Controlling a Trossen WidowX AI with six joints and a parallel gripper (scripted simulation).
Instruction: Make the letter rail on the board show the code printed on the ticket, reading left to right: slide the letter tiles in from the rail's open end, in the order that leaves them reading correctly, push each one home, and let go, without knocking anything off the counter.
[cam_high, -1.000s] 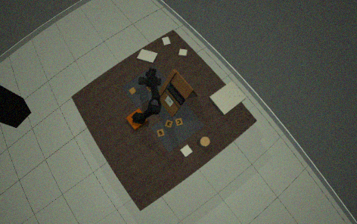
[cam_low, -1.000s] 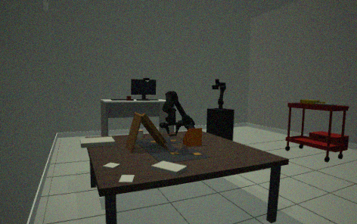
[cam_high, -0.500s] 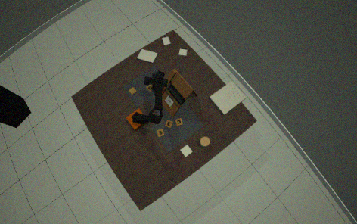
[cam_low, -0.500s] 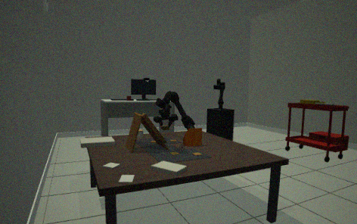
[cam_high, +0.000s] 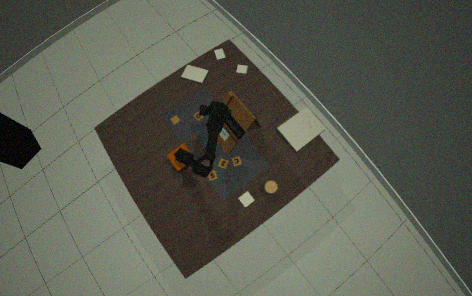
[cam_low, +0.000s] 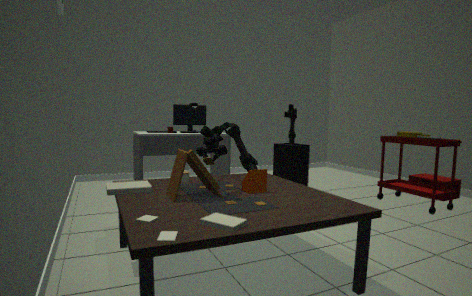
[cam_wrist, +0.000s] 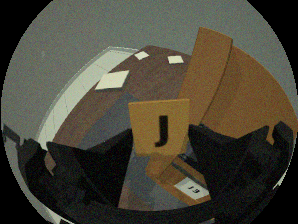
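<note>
The white ticket lies 15 cm below my gripper tip, 11 cm to the right of it and 5 cm behind it. The rest, counted from my gripper tip: tan letter tile right at my gripper tip; then white slab 45 cm to the right, 36 cm ahead, 21 cm below; then white pad 42 cm to the left, 22 cm below, 15 cm ahead.
</note>
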